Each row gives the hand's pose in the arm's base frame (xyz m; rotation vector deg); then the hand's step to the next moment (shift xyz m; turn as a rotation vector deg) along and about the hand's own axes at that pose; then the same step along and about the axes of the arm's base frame.
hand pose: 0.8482 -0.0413 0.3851 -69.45 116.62 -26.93
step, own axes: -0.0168 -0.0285 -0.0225 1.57 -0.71 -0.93
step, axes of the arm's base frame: 0.0061 -0.0005 0.0395 -0.73 -1.76 0.46
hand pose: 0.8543 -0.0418 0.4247 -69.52 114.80 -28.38
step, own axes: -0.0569 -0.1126 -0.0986 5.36 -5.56 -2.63
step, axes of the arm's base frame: 0.0093 -0.0087 0.1596 -0.21 -7.48 3.24
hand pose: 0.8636 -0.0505 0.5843 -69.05 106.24 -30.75
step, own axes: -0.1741 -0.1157 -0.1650 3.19 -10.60 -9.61
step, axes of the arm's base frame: -0.0425 0.0891 0.2473 -2.90 -8.40 11.66
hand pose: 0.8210 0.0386 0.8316 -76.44 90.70 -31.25
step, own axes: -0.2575 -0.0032 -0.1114 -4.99 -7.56 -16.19
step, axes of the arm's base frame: -0.1100 0.2108 0.1489 -10.58 -1.47 15.17
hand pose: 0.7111 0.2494 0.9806 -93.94 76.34 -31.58
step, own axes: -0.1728 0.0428 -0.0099 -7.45 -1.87 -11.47
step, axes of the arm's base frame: -0.0841 0.1572 0.0027 -10.52 2.63 8.54
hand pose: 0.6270 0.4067 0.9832 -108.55 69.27 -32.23
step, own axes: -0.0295 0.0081 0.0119 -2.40 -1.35 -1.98
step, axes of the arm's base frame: -0.0089 0.0292 -0.0120 -1.76 1.68 2.37
